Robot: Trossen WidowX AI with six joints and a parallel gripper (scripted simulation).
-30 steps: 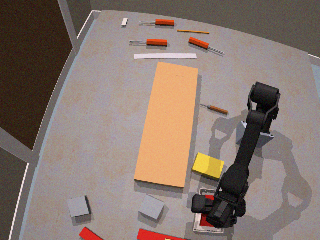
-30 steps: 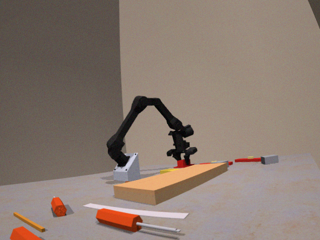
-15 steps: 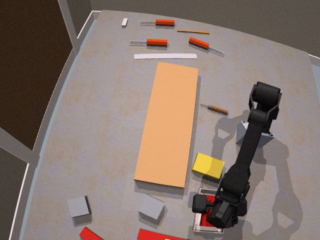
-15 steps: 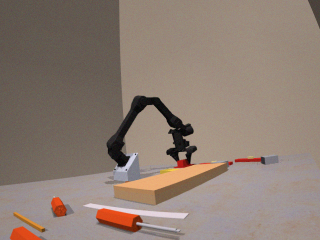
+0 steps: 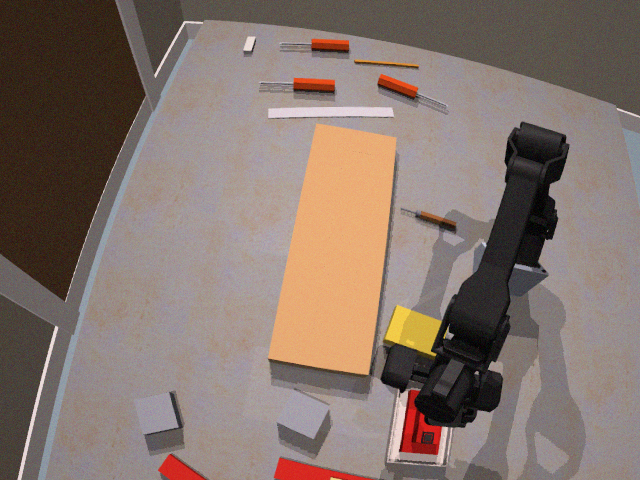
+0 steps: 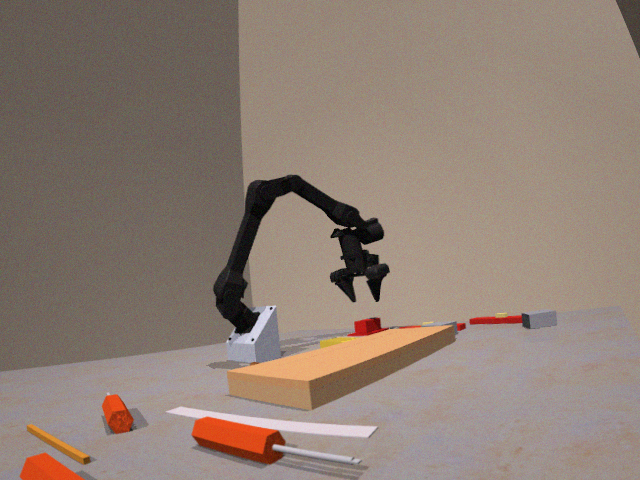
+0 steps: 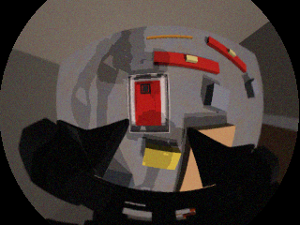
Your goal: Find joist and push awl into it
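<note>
The brown-handled awl is 390 mm to the right of my gripper tip, 110 mm below it and 10 mm ahead of it. Also, from my gripper tip: red stud finder: 70 mm below, 50 mm to the left, 20 mm behind; yellow block: 140 mm to the right, 100 mm below, 10 mm ahead; white tray: 100 mm below, 40 mm to the left, 20 mm behind.
</note>
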